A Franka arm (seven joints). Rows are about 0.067 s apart.
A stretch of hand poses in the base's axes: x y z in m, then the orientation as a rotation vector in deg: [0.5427, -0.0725, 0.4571, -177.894, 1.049, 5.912]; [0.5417, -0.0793, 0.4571, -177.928, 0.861, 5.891]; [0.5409, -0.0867, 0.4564, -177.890, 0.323, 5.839]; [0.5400, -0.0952, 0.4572, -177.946, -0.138, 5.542]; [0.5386, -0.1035, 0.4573, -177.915, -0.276, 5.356]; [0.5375, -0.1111, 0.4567, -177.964, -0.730, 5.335]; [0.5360, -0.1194, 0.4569, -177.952, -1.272, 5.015]
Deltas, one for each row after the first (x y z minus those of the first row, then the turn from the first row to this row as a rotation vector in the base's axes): [-0.0010, -0.0068, 0.0000, -0.028, -0.016, 0.122]; [-0.0018, -0.0142, -0.0007, 0.024, -0.055, 0.466]; [-0.0027, -0.0227, 0.0001, -0.013, -0.252, 0.761]; [-0.0041, -0.0310, 0.0002, 0.025, -0.373, 0.846]; [-0.0052, -0.0386, -0.0004, -0.015, -0.392, 1.139]; [-0.0067, -0.0469, -0.0002, 0.014, -0.604, 1.484]
